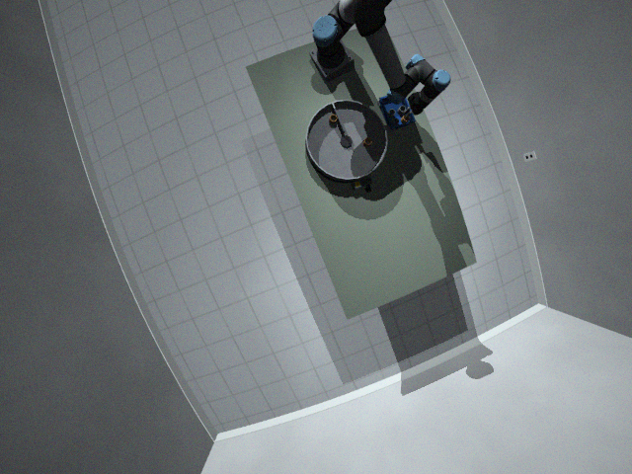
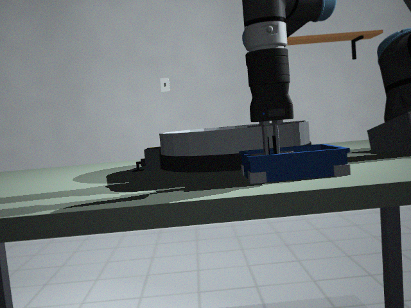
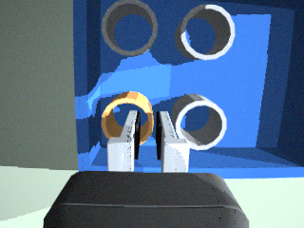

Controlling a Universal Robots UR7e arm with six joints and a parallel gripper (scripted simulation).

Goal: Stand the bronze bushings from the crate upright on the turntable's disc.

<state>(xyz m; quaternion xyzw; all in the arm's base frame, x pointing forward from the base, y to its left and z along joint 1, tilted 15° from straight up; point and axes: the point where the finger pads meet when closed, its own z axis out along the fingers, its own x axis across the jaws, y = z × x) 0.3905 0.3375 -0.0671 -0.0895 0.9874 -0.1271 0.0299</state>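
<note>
Now: hand 40 mm to the left of the crate, 40 mm past it and 40 mm above it. From my hand the other things lie so: turntable disc 370 mm to the right, 100 mm ahead, 10 mm below.
</note>
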